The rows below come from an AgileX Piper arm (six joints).
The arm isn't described. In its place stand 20 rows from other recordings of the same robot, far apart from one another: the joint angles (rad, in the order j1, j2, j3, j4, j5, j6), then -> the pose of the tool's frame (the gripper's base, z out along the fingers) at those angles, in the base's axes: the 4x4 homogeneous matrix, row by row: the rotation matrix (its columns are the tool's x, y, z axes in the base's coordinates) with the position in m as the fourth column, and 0 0 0 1 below.
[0.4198, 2.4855, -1.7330, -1.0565, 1.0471, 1.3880] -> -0.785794 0.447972 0.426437 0.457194; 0.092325 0.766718 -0.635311 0.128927; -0.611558 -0.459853 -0.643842 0.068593; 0 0 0 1
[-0.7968, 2.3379, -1.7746, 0.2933, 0.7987, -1.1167] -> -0.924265 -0.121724 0.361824 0.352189; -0.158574 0.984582 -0.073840 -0.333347; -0.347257 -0.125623 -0.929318 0.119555; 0 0 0 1
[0.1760, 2.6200, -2.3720, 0.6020, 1.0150, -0.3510] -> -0.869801 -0.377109 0.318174 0.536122; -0.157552 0.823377 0.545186 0.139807; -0.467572 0.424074 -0.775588 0.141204; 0 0 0 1
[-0.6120, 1.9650, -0.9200, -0.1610, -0.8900, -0.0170] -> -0.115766 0.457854 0.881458 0.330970; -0.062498 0.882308 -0.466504 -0.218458; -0.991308 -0.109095 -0.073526 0.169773; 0 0 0 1
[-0.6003, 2.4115, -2.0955, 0.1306, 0.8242, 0.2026] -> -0.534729 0.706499 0.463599 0.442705; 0.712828 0.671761 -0.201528 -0.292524; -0.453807 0.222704 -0.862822 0.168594; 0 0 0 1
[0.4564, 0.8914, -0.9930, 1.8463, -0.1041, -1.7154] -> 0.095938 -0.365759 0.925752 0.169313; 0.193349 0.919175 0.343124 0.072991; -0.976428 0.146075 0.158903 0.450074; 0 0 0 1
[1.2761, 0.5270, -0.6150, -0.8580, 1.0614, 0.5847] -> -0.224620 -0.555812 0.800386 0.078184; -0.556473 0.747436 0.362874 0.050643; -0.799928 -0.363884 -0.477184 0.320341; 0 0 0 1
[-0.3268, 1.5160, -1.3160, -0.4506, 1.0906, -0.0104] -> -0.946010 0.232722 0.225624 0.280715; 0.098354 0.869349 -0.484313 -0.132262; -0.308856 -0.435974 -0.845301 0.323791; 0 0 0 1
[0.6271, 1.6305, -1.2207, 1.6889, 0.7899, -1.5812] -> -0.314325 -0.937680 0.148176 0.256552; -0.091259 0.185211 0.978452 0.265186; -0.944919 0.294030 -0.143788 0.330865; 0 0 0 1
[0.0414, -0.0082, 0.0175, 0.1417, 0.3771, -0.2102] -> -0.283200 -0.113545 0.952316 0.052260; -0.089949 0.991735 0.091496 0.006901; -0.954833 -0.059748 -0.291073 0.174244; 0 0 0 1
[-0.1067, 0.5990, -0.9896, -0.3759, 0.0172, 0.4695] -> 0.451573 0.070195 0.889468 0.082031; 0.045680 0.993774 -0.101618 -0.009364; -0.891064 0.086519 0.445555 0.489486; 0 0 0 1
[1.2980, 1.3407, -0.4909, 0.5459, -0.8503, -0.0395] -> -0.259514 -0.737248 0.623793 0.102481; 0.217511 0.584705 0.781542 0.234527; -0.940926 0.338503 0.008621 0.250228; 0 0 0 1
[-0.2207, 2.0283, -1.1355, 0.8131, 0.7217, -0.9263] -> -0.943620 -0.154239 0.292902 0.367121; -0.015575 0.904526 0.426135 -0.037607; -0.330664 0.397547 -0.855931 0.115788; 0 0 0 1
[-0.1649, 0.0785, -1.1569, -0.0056, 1.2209, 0.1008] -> -0.037531 0.173887 0.984050 -0.107604; 0.106321 0.979849 -0.169090 0.017421; -0.993623 0.098279 -0.055262 0.417726; 0 0 0 1
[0.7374, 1.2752, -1.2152, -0.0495, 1.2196, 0.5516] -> -0.927496 -0.216618 0.304677 0.179274; -0.154961 0.964468 0.213983 0.157129; -0.340204 0.151256 -0.928107 0.348742; 0 0 0 1
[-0.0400, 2.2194, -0.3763, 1.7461, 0.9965, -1.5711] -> -0.960186 0.268548 0.076970 0.183688; 0.212812 0.524652 0.824289 0.067939; 0.180979 0.807851 -0.560914 0.023171; 0 0 0 1
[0.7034, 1.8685, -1.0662, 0.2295, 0.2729, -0.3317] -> -0.556014 -0.737356 0.383608 0.281619; -0.615776 0.675421 0.405742 0.246162; -0.558273 -0.010619 -0.829589 0.158344; 0 0 0 1
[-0.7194, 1.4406, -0.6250, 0.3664, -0.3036, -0.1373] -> -0.161276 0.779847 0.604837 0.208023; 0.421617 0.608562 -0.672228 -0.195187; -0.892317 0.146596 -0.426944 0.218661; 0 0 0 1
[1.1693, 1.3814, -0.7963, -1.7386, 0.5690, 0.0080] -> 0.605560 -0.035124 0.795024 0.156589; -0.702444 -0.493091 0.513258 0.245129; 0.373992 -0.869268 -0.323269 0.277767; 0 0 0 1
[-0.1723, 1.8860, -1.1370, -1.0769, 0.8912, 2.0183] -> -0.026616 0.988660 0.147793 0.344066; 0.681486 0.126110 -0.720883 -0.123136; -0.731347 0.081532 -0.677115 0.181148; 0 0 0 1
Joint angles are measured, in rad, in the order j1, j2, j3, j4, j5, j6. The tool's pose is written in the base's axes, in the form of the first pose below.
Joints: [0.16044 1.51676 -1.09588 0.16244 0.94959 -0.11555]
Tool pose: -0.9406 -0.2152 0.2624 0.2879; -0.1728 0.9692 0.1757 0.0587; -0.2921 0.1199 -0.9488 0.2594; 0 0 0 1
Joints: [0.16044 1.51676 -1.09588 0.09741 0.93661 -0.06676]
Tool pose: -0.9406 -0.1907 0.2809 0.2896; -0.1612 0.9790 0.1248 0.0541; -0.2988 0.0721 -0.9516 0.2591; 0 0 0 1
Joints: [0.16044 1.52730 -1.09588 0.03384 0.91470 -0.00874]
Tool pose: -0.9414 -0.1566 0.2988 0.2935; -0.1403 0.9872 0.0755 0.0500; -0.3068 0.0292 -0.9513 0.2563; 0 0 0 1
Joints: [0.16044 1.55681 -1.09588 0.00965 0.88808 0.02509]
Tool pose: -0.9450 -0.1326 0.2990 0.2998; -0.1214 0.9910 0.0560 0.0492; -0.3037 0.0166 -0.9526 0.2481; 0 0 0 1
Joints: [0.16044 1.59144 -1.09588 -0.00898 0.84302 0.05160]
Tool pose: -0.9434 -0.1148 0.3111 0.3080; -0.1065 0.9934 0.0435 0.0492; -0.3140 0.0080 -0.9494 0.2388; 0 0 0 1
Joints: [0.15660 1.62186 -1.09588 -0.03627 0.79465 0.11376]
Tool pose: -0.9413 -0.0646 0.3312 0.3159; -0.0593 0.9979 0.0261 0.0475; -0.3322 0.0049 -0.9432 0.2306; 0 0 0 1
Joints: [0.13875 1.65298 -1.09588 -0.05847 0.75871 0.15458]
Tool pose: -0.9408 -0.0197 0.3384 0.3232; -0.0185 0.9998 0.0067 0.0414; -0.3385 0.0000 -0.9410 0.2217; 0 0 0 1
